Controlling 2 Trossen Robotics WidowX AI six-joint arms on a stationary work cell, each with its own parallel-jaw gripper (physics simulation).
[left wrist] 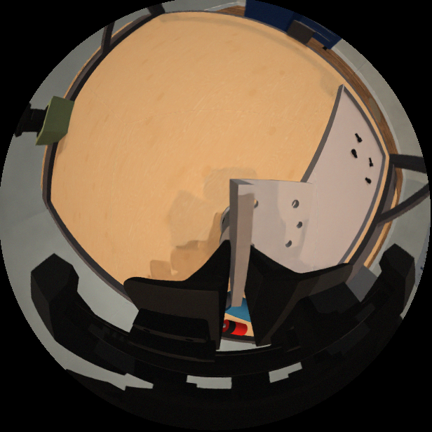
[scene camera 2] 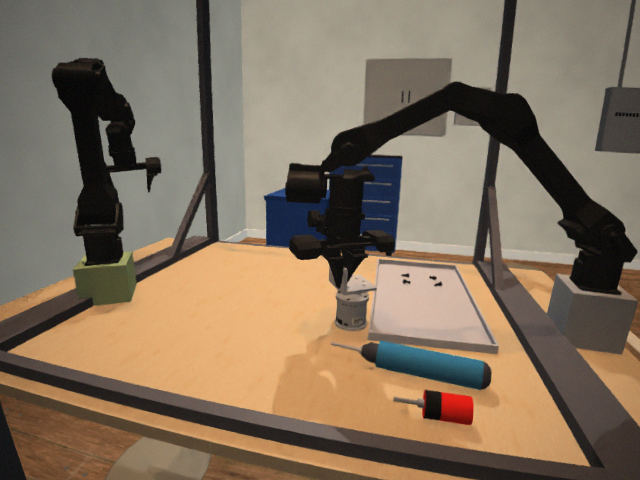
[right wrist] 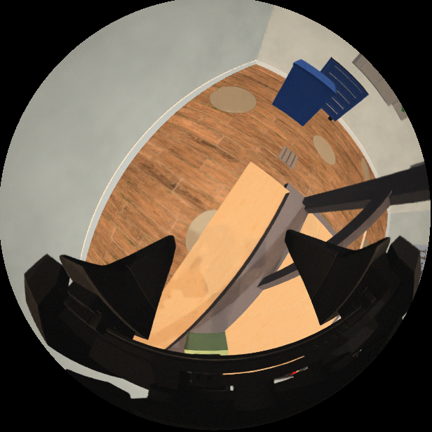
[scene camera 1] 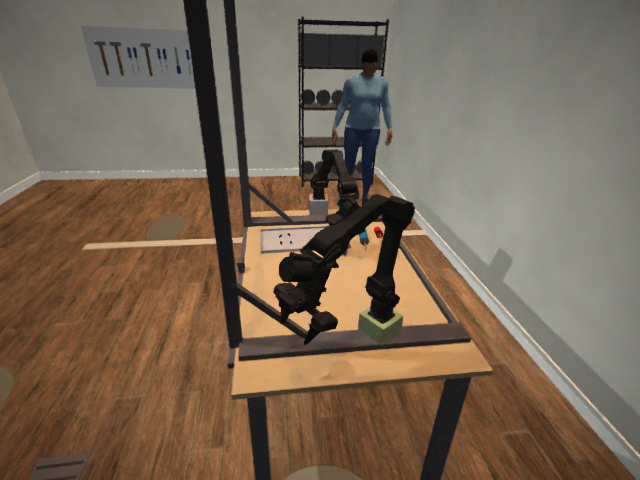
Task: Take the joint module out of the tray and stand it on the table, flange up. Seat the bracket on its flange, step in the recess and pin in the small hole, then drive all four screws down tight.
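Places are measured from the left arm's base along level axes (x ahead, y left, z up), in metres.
Where they show: left gripper, fingertip midpoint: (scene camera 2: 340, 287); right gripper, fingertip midpoint: (scene camera 2: 132, 193) (scene camera 1: 293, 333); left arm's base at its link origin: (scene camera 2: 593, 286) (scene camera 1: 318, 197); right arm's base at its link origin: (scene camera 2: 104, 259) (scene camera 1: 381, 314).
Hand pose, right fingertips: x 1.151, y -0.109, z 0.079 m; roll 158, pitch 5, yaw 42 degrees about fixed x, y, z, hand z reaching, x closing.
Note:
Each offset is from my right fingertips to the centre of the thing.
The grey joint module {dx -0.723, dy +0.199, dz -0.150 m} (scene camera 2: 351, 314) stands upright on the table beside the tray {dx -0.849, dy +0.027, dz -0.174 m} (scene camera 2: 434, 343) (left wrist: 335, 215), mostly hidden in the left wrist view. My left gripper (scene camera 2: 343, 283) (left wrist: 232, 244) is shut on the upright wall of the light grey bracket {dx -0.716, dy +0.172, dz -0.094 m} (scene camera 2: 358, 284) (left wrist: 275, 215). The bracket's flat, holed plate is level right over the module's top; I cannot tell whether it is seated, and the step and pin are hidden. Several black screws {dx -0.871, dy -0.089, dz -0.173 m} (scene camera 2: 433, 277) (left wrist: 354, 153) stand in the tray. My right gripper (scene camera 1: 295, 330) (right wrist: 231, 239) is open and empty, raised far from the module.
A blue screwdriver {dx -0.837, dy +0.318, dz -0.162 m} (scene camera 2: 429, 364) (scene camera 1: 363, 236) lies in front of the module and tray, its tip near the module. A shorter red-and-black tool {dx -0.877, dy +0.404, dz -0.165 m} (scene camera 2: 454, 407) (scene camera 1: 378, 231) (left wrist: 237, 327) lies nearer the table edge. Dark frame posts (scene camera 2: 205, 124) (scene camera 1: 214, 180) rise at the table's side.

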